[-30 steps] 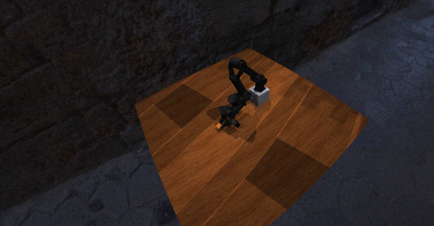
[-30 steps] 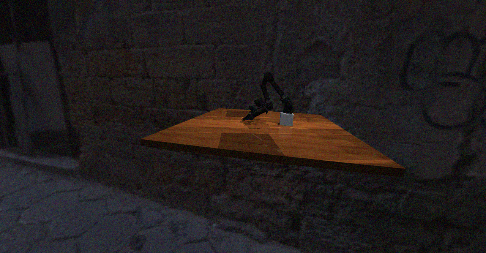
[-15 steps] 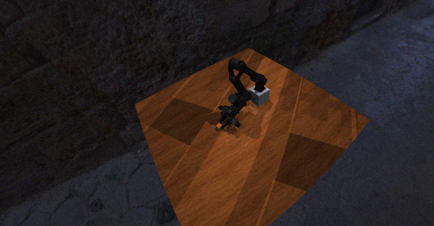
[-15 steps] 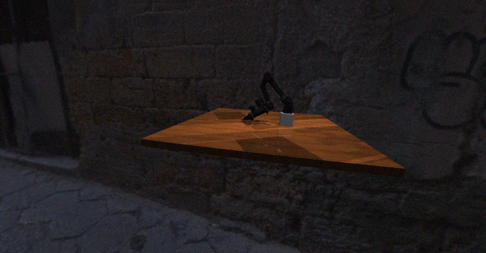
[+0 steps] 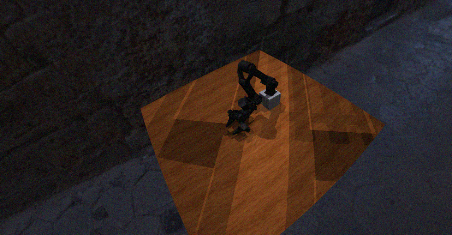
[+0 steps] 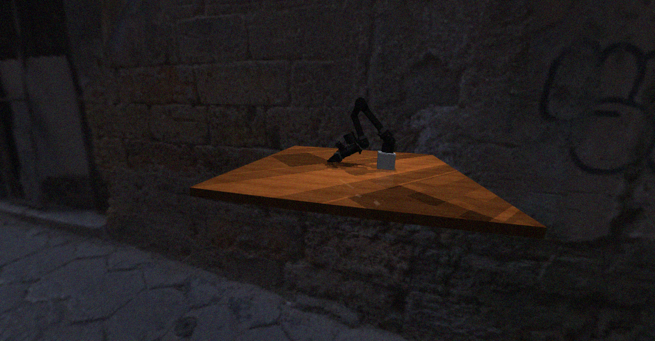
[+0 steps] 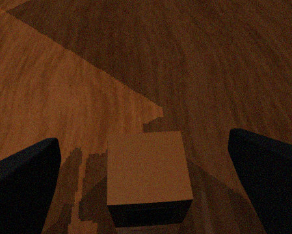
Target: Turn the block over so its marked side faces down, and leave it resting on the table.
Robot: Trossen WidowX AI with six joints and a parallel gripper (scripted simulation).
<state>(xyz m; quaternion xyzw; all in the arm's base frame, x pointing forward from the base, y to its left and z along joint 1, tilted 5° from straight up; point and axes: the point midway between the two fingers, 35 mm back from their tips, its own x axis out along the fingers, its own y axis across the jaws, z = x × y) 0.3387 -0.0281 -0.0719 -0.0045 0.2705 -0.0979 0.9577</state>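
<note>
Right now the brown block is 2 cm behind my gripper tip and 1 cm below it.
</note>
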